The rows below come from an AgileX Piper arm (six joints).
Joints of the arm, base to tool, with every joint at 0 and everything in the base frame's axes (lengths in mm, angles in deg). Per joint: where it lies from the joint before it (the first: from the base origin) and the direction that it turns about. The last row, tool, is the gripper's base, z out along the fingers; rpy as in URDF.
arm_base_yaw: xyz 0 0 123 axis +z
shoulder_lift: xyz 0 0 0 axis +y
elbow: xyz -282.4 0 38.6 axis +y
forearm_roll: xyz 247.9 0 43.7 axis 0.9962 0 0.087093
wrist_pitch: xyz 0 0 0 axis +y
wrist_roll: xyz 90.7 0 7.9 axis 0.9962 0 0.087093
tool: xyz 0 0 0 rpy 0 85 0
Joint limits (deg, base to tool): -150..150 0..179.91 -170..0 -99.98..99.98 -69.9..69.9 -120..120
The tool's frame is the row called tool.
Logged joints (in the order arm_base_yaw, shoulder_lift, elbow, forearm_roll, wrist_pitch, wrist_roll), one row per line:
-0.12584, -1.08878, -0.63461, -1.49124, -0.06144, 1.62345
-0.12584, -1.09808, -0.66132, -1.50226, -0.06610, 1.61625
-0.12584, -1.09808, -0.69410, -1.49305, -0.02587, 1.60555
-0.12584, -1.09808, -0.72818, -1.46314, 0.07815, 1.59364
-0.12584, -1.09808, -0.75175, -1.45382, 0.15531, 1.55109
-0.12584, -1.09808, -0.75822, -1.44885, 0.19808, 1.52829
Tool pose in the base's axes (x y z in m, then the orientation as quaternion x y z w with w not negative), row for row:
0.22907, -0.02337, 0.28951, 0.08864, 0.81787, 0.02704, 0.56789
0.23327, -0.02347, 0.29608, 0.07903, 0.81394, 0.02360, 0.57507
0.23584, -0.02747, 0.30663, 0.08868, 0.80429, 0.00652, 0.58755
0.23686, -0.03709, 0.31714, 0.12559, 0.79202, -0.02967, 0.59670
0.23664, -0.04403, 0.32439, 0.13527, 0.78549, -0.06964, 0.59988
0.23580, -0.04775, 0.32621, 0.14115, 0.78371, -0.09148, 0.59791
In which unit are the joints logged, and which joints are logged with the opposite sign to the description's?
The joints are logged in radians. Opposite sign: shoulder_lift.
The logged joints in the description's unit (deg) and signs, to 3 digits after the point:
-7.210, 62.382, -36.360, -85.442, -3.520, 93.017
-7.210, 62.915, -37.891, -86.073, -3.787, 92.604
-7.210, 62.915, -39.769, -85.545, -1.482, 91.991
-7.210, 62.915, -41.722, -83.832, 4.478, 91.309
-7.210, 62.915, -43.072, -83.298, 8.899, 88.871
-7.210, 62.915, -43.443, -83.013, 11.349, 87.565

